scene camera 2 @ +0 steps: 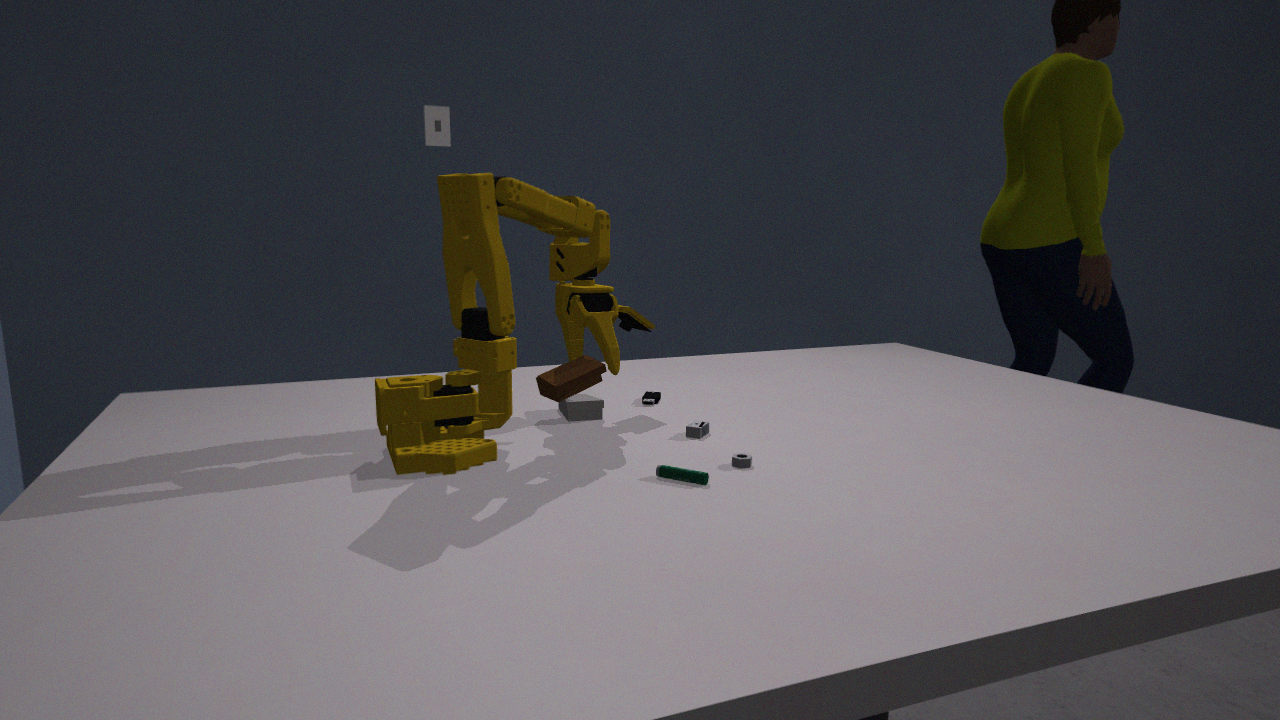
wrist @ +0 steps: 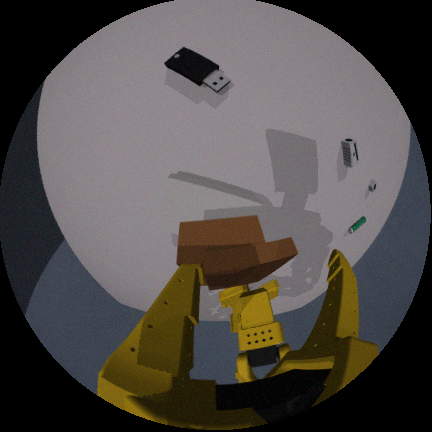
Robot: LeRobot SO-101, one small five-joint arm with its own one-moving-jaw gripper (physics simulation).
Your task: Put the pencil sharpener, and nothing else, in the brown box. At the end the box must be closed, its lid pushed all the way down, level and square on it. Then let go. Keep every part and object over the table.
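Frame: origin at the arm's base, x ahead, y left, z up, level; millimetres.
Seen in the pictures: hand, its tool point: (scene camera 2: 578, 372) (wrist: 208, 250); arm's base, origin of its link: (scene camera 2: 461, 453) (wrist: 253, 286).
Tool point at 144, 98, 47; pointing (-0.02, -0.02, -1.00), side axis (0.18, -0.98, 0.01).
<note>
Pixels of each thing's top centre, then the offset from my tool point to it, as dx, dy, dz.
- grey pencil sharpener, centre of its top: (scene camera 2: 697, 423) (wrist: 354, 153) +85, -119, -35
- pale grey box-shaped piece, centre of its top: (scene camera 2: 579, 395) +1, +0, -26
- black USB stick, centre of its top: (wrist: 197, 66) (scene camera 2: 650, 395) +96, +23, -39
- small grey nut, centre of its top: (scene camera 2: 742, 456) (wrist: 374, 186) +79, -219, -38
- green cylinder, centre of its top: (scene camera 2: 681, 468) (wrist: 358, 226) +12, -237, -36
The grey pencil sharpener (scene camera 2: 697, 430) (wrist: 349, 153) lies on the table, apart from my gripper. A brown box-shaped piece (scene camera 2: 570, 379) (wrist: 220, 233) is tilted and off the table, at the tip of the left jaw in the wrist view. I cannot tell whether it is the box or a part of it, nor see its inside. A pale grey box-shaped piece (scene camera 2: 581, 409) stands on the table just under it; in the wrist view it blends with the table. My gripper (scene camera 2: 595, 363) (wrist: 265, 260) is open, its right jaw well away from the brown piece.
A black USB stick (scene camera 2: 651, 397) (wrist: 192, 66) lies beyond the brown piece. A small grey nut (scene camera 2: 742, 462) (wrist: 372, 186) and a green cylinder (scene camera 2: 682, 475) (wrist: 357, 224) lie near the sharpener. The arm's base (scene camera 2: 443, 454) stands at the left in the scene view.
</note>
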